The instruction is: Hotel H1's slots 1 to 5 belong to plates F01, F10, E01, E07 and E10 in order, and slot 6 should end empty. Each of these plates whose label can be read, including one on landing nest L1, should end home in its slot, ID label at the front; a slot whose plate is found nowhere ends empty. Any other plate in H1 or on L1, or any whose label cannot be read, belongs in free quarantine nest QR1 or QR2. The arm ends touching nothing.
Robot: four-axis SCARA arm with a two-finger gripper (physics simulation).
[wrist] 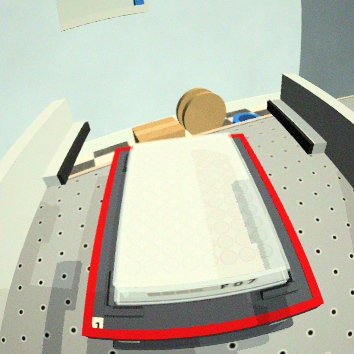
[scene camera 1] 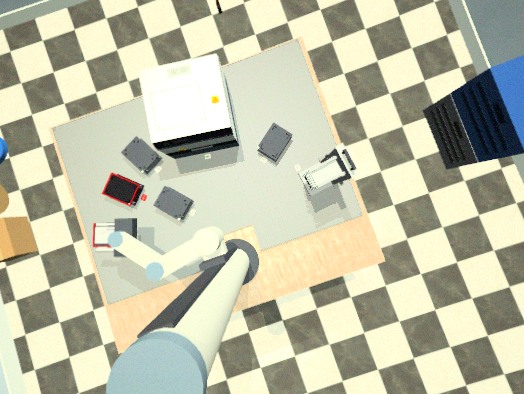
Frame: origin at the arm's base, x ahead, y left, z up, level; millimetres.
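Seen in the pictures: gripper, fingertip midpoint: (wrist: 176, 96) (scene camera 1: 97, 236).
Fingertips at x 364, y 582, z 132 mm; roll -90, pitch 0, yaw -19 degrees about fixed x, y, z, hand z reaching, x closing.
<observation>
Pixels of each thing's top centre, then the offset from my fingertips to it.
- Plate F07 at its top centre: (wrist: 188, 188) (scene camera 1: 106, 235) 2 mm back, 8 mm right, 55 mm down
- large white instrument at its top centre: (scene camera 1: 184, 98) 440 mm ahead, 655 mm right, 127 mm up
Plate F07 (wrist: 200, 215) (scene camera 1: 101, 231) lies flat on a red-rimmed nest (wrist: 200, 332) marked 1, with its readable ID label facing the wrist camera. It sits between the nest's dark corner blocks. My gripper (wrist: 176, 96) (scene camera 1: 106, 236) is open and empty. Its fingers stand wide at both sides, higher than the plate and apart from it. A tall, narrow white rack (scene camera 1: 325, 172), apparently hotel H1, stands at the table's right; its slots and plate labels cannot be read from above. Another red-rimmed nest (scene camera 1: 121, 189) shows a bare black top. Which nest is L1 cannot be read.
Three dark grey nests, one left (scene camera 1: 141, 155), one nearer the middle (scene camera 1: 173, 202) and one right (scene camera 1: 275, 143), show bare tops. A large white instrument (scene camera 1: 177, 107) with a black front stands at the table's back. The arm's links reach left from its base.
</observation>
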